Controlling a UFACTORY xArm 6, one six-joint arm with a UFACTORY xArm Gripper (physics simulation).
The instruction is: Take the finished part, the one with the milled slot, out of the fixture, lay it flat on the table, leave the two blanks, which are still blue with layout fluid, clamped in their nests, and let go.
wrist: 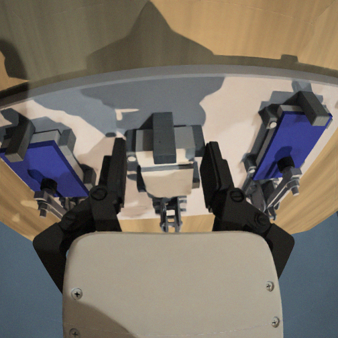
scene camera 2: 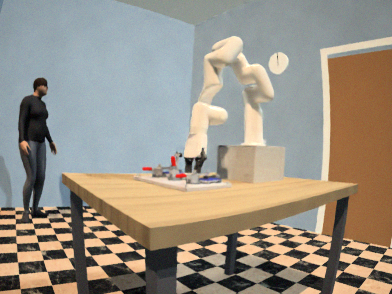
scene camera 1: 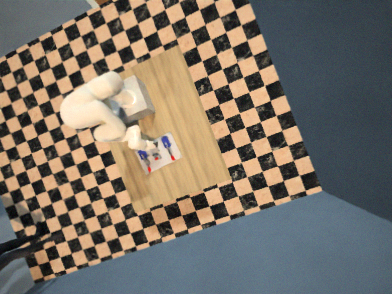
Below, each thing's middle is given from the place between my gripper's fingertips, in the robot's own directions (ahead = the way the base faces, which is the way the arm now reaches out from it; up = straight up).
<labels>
The finished part (wrist: 174,179) lies 2 cm ahead of my hand. Round my hand: fixture plate (scene camera 1: 166,158): 6 cm ahead, 3 cm below.
</labels>
